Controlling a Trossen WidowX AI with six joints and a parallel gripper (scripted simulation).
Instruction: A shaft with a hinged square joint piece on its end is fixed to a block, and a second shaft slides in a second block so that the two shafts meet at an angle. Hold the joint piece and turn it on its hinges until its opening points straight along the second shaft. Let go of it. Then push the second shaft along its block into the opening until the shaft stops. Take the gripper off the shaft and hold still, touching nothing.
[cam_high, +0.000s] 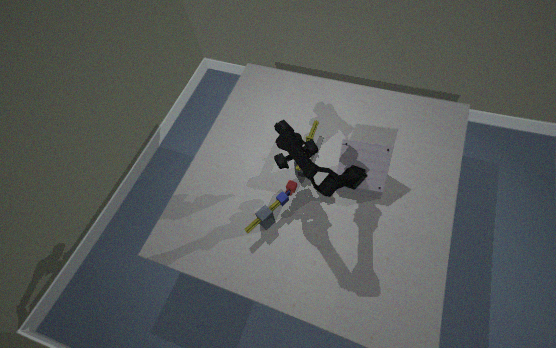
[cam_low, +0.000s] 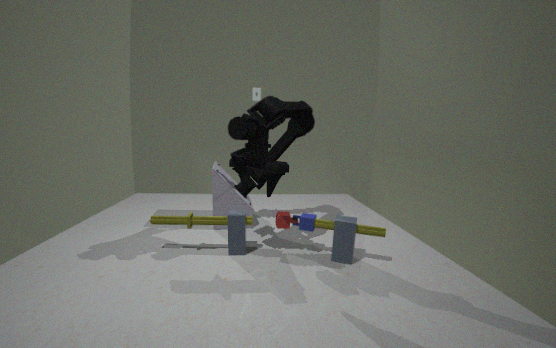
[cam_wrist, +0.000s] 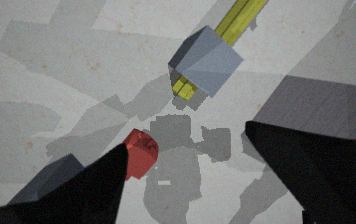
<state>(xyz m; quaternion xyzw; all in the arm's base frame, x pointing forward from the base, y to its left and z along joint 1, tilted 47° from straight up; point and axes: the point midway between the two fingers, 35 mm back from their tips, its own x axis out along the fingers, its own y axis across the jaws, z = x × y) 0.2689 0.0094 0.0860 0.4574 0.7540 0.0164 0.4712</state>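
Now: the red joint piece 9 cm to the left of my gripper tip and 8 cm below it.
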